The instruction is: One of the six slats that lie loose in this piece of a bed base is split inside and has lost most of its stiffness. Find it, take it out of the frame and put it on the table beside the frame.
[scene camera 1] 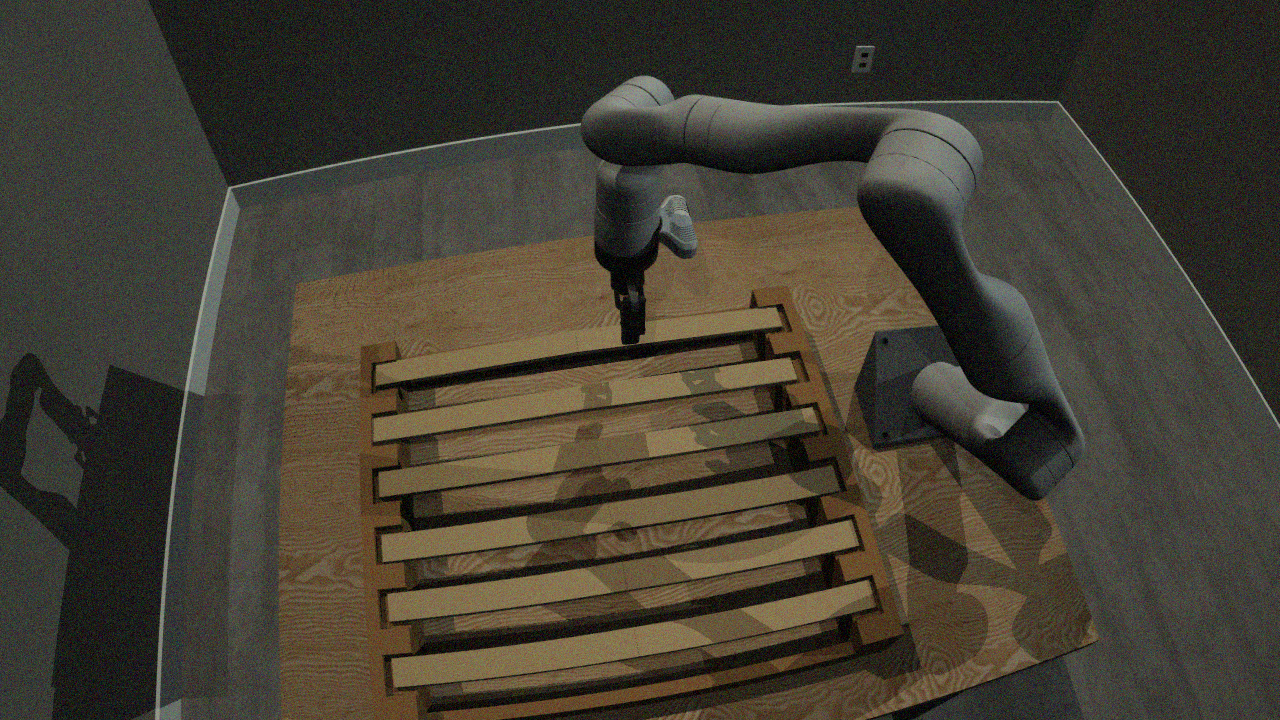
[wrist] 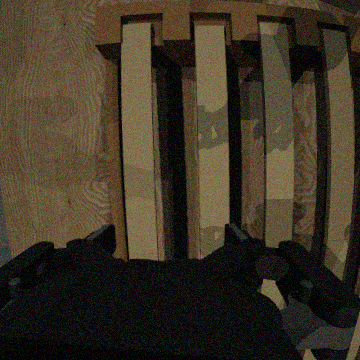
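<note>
Several pale slats lie across the brown wooden frame (scene camera 1: pixel 769 295) (wrist: pixel 176 30), with their ends in its notches. The rearmost slat (scene camera 1: pixel 501 352) (wrist: pixel 137 110), the second slat (scene camera 1: pixel 501 410) (wrist: pixel 212 85), the third slat (scene camera 1: pixel 501 466) (wrist: pixel 279 170) and the fourth slat (scene camera 1: pixel 501 530) (wrist: pixel 340 125) look alike, as do the fifth slat (scene camera 1: pixel 501 591) and the front slat (scene camera 1: pixel 501 656). No split is visible. My gripper (scene camera 1: pixel 631 338) (wrist: pixel 169 236) is open and empty, pointing down over the rearmost slat. In the wrist view its fingertips appear left of that slat and over the second slat.
The frame stands on a wooden table (scene camera 1: pixel 322 331) (wrist: pixel 50 125). The dark base plate (scene camera 1: pixel 886 385) of the arm is right of the frame. The arm (scene camera 1: pixel 760 134) reaches over the frame's back right, and its shadows fall across several slats.
</note>
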